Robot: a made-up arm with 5 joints.
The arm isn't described. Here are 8 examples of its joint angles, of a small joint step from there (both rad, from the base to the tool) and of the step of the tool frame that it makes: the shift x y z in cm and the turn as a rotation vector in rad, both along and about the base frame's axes.
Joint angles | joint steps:
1: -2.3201 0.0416 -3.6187 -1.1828 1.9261 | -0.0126 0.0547 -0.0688 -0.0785 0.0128
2: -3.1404 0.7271 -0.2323 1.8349 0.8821 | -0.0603 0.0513 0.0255 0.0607 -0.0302
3: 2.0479 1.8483 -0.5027 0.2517 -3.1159 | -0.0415 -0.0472 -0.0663 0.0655 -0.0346
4: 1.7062 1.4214 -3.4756 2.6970 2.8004 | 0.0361 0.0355 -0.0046 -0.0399 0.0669
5: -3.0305 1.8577 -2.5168 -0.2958 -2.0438 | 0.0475 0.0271 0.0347 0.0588 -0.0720
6: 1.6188 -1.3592 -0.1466 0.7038 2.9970 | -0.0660 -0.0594 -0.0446 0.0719 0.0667
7: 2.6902 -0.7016 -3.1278 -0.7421 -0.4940 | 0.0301 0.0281 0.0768 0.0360 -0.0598
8: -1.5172 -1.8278 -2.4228 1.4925 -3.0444 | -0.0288 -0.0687 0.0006 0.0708 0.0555
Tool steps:
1: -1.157 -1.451 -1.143 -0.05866 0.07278 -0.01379
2: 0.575 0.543 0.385 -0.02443 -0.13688 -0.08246
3: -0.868 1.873 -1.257 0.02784 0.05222 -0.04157
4: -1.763 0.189 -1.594 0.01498 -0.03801 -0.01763
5: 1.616 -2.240 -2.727 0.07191 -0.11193 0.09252
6: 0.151 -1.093 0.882 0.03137 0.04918 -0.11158
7: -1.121 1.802 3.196 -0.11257 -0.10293 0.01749
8: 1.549 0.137 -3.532 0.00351 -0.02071 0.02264
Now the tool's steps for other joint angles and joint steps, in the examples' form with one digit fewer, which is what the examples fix.
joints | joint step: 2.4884 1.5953 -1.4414 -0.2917 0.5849 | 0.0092 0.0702 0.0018 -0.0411 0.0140
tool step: 1.63 -1.65 -2.26 -0.0200 -0.0236 -0.0047
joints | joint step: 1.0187 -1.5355 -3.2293 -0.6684 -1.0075 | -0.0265 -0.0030 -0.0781 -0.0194 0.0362
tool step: -0.43 1.87 -1.92 0.0709 -0.0758 -0.0517
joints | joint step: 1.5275 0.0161 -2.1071 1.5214 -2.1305 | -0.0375 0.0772 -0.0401 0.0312 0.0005
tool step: 1.34 2.52 -1.69 -0.0682 0.0045 -0.0379
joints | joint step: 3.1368 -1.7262 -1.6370 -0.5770 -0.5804 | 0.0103 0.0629 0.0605 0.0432 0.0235
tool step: -2.93 0.47 4.22 0.0155 -0.1666 0.0280
